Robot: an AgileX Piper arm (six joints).
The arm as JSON. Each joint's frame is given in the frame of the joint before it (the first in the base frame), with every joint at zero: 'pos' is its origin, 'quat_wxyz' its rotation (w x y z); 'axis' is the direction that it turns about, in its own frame. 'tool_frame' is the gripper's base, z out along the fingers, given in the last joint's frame.
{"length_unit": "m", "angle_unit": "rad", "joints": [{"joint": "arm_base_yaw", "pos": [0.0, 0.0, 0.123], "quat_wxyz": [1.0, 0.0, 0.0, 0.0], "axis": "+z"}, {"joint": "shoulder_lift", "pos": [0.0, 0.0, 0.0], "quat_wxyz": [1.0, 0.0, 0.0, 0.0], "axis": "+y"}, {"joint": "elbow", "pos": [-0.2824, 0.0, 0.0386], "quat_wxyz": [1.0, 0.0, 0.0, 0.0], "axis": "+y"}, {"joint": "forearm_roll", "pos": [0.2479, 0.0, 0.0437], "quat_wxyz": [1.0, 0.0, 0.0, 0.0], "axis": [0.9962, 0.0, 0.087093]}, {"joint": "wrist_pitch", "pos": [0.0, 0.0, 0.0], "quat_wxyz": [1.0, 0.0, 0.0, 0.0], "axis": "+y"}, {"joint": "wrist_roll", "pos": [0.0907, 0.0, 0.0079], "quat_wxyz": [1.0, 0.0, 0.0, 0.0], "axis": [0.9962, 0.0, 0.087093]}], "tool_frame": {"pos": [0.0, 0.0, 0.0], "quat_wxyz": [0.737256, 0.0, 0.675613, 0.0]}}
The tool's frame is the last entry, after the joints.
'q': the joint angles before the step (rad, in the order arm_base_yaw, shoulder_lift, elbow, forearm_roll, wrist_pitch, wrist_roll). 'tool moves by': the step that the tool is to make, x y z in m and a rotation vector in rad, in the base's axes. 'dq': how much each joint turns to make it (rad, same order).
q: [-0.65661, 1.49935, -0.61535, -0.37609, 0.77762, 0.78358]
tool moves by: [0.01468, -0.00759, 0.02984, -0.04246, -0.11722, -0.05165]
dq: [-0.00001, -0.05156, -0.09297, 0.05867, 0.02878, 0.00559]
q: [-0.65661, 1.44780, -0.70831, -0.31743, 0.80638, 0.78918]
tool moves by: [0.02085, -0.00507, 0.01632, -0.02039, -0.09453, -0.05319]
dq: [0.02571, 0.01333, -0.08620, 0.03663, -0.00228, 0.06050]
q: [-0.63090, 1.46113, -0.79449, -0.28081, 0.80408, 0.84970]
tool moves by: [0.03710, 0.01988, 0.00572, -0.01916, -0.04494, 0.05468]
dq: [0.14675, 0.04534, -0.07017, -0.01874, -0.00143, 0.10732]
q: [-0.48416, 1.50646, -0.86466, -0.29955, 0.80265, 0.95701]
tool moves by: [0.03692, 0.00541, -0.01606, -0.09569, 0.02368, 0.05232]
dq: [0.10606, 0.12771, -0.06496, -0.17338, -0.03827, 0.17238]
